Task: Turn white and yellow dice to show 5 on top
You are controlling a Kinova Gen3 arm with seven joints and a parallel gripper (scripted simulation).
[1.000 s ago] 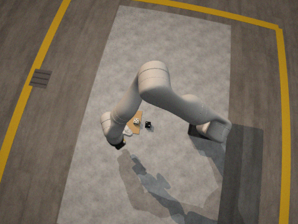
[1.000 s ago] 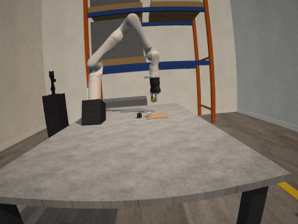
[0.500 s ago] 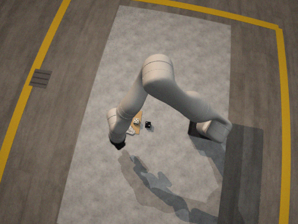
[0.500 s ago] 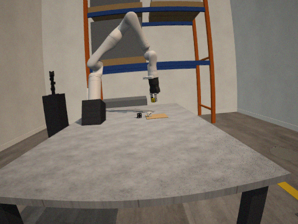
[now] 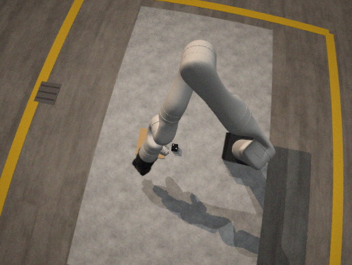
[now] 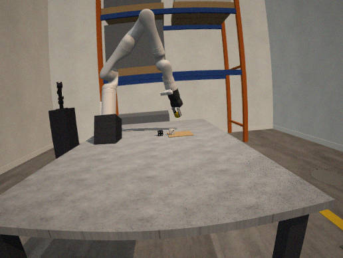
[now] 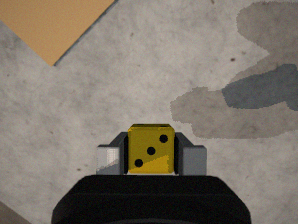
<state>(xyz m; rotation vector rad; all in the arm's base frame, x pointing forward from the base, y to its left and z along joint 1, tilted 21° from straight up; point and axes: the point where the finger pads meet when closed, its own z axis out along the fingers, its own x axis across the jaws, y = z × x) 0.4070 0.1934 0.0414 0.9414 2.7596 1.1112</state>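
Right now the tan mat is 1 cm ahead of my hand, 16 cm to the right of it and 10 cm below it. The rest, counted from my hand: white die (4 cm behind, 16 cm to the right, 9 cm below); black die (11 cm behind, 16 cm to the right, 9 cm below); yellow die (1 cm below).
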